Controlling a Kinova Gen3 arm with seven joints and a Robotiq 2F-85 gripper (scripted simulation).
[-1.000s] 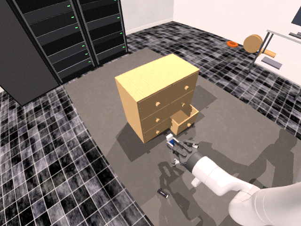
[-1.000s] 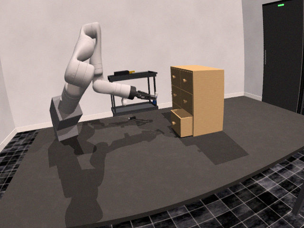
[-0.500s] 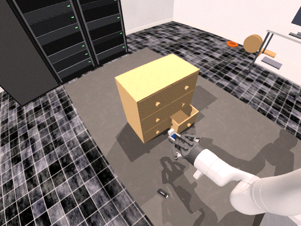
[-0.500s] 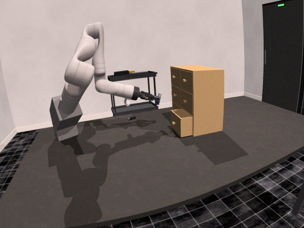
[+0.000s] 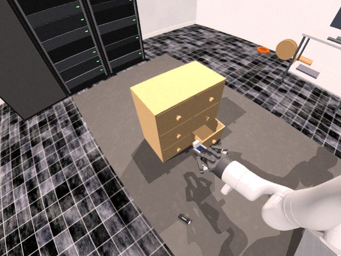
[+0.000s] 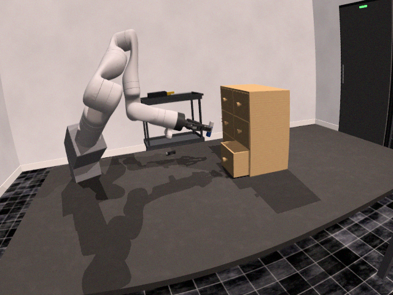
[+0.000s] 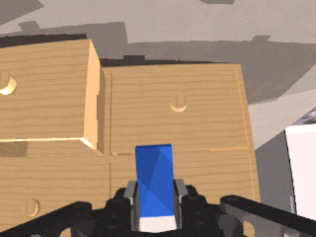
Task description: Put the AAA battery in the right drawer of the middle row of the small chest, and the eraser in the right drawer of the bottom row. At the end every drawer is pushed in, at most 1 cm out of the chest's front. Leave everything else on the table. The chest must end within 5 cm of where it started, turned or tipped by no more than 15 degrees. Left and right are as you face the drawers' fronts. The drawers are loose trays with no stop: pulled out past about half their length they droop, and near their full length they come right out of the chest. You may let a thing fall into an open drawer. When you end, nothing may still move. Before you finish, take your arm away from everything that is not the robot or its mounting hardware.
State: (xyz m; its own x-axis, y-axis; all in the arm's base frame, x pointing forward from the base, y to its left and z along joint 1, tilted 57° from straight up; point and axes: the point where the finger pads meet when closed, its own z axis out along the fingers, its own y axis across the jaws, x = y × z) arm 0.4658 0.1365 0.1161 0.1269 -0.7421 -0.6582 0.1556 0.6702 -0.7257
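My gripper is now 18 cm short of the green AAA battery, 14 cm to the left of it and 4 cm above it. From my hand the other things lie so: dark AAA battery 11 cm behind, 20 cm to the left, 15 cm below; then white eraser 2 cm ahead.
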